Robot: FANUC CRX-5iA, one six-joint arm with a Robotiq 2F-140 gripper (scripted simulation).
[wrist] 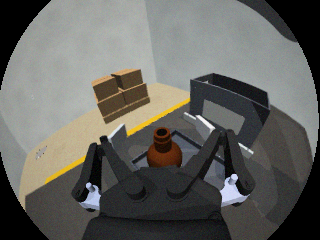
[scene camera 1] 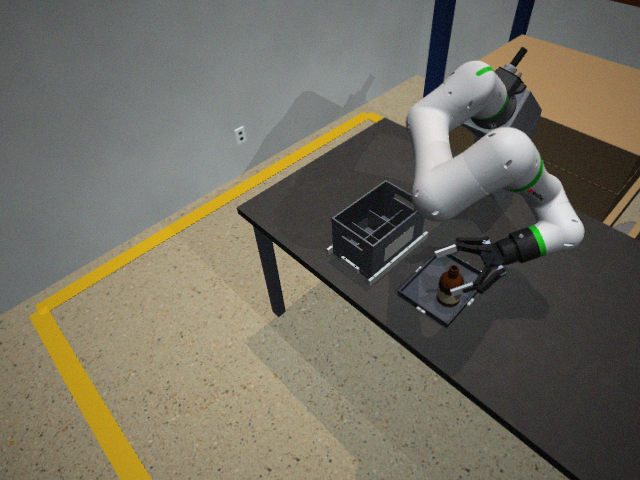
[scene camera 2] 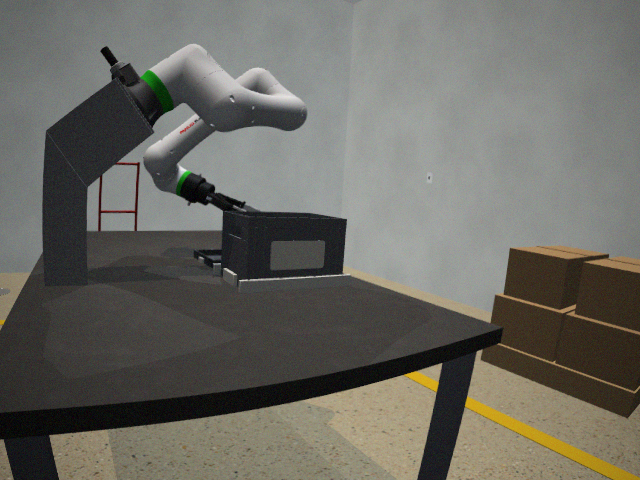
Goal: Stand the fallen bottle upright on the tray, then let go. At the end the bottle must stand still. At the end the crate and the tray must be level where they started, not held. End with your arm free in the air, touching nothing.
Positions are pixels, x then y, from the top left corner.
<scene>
dark crate: wrist; scene camera 1; scene camera 2 272,245
same spot on dark crate: (wrist: pixel 223 107) = (scene camera 1: pixel 399 237)
</scene>
